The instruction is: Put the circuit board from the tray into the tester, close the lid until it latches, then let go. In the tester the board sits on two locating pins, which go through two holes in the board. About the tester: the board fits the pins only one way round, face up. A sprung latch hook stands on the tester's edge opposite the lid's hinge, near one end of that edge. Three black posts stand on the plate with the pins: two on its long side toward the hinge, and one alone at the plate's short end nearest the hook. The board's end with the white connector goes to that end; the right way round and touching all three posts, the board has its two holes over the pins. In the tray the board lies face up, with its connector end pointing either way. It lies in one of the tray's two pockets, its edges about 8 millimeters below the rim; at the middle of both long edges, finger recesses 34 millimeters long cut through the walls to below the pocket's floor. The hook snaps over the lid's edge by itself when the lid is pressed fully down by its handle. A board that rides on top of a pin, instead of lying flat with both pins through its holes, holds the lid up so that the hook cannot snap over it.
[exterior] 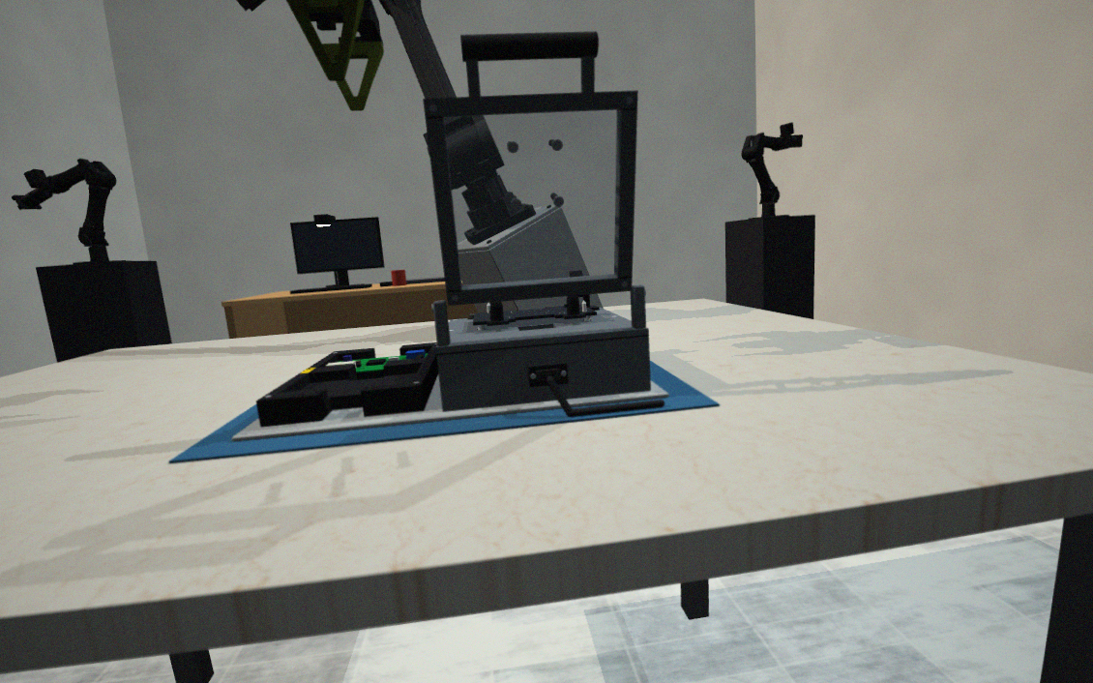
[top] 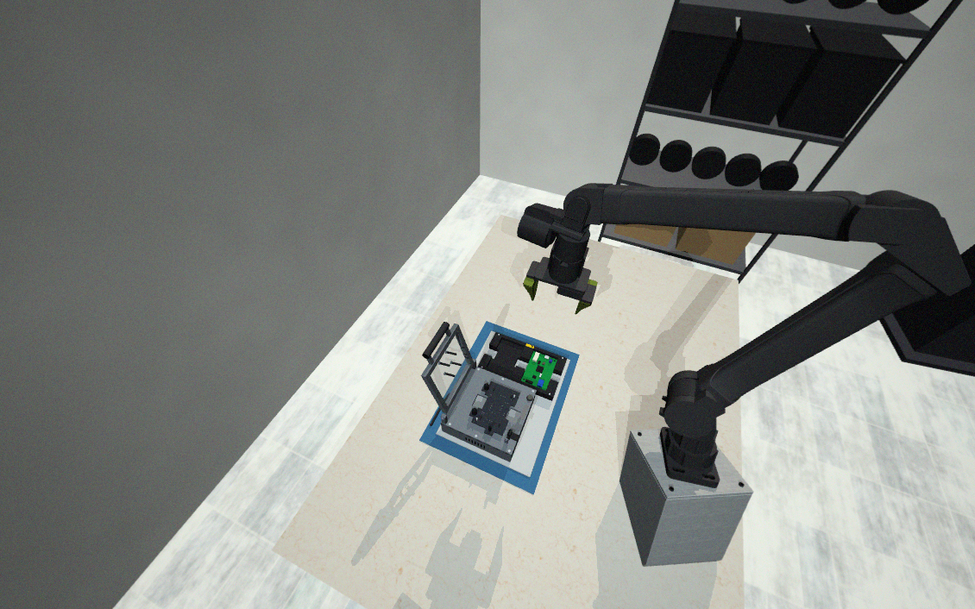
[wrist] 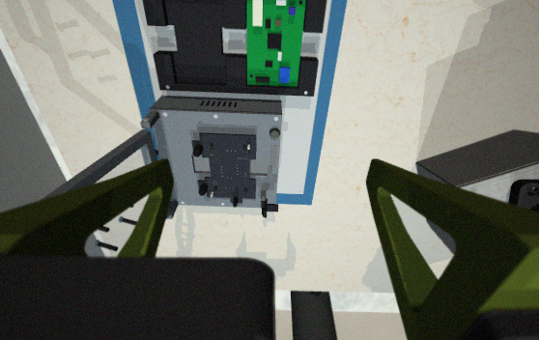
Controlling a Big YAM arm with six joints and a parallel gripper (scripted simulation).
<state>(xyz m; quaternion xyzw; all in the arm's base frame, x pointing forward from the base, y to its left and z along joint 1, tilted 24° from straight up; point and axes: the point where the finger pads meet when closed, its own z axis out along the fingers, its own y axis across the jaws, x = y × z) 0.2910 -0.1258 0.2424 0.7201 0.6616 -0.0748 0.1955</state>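
Right now my hand is 29 cm above the green circuit board. The rest, counted from my hand: latch hook 3 cm ahead, 22 cm to the left, 22 cm below; dark plate 9 cm ahead, 16 cm to the left, 24 cm below; clear lid 21 cm ahead, 14 cm to the left, 13 cm below.
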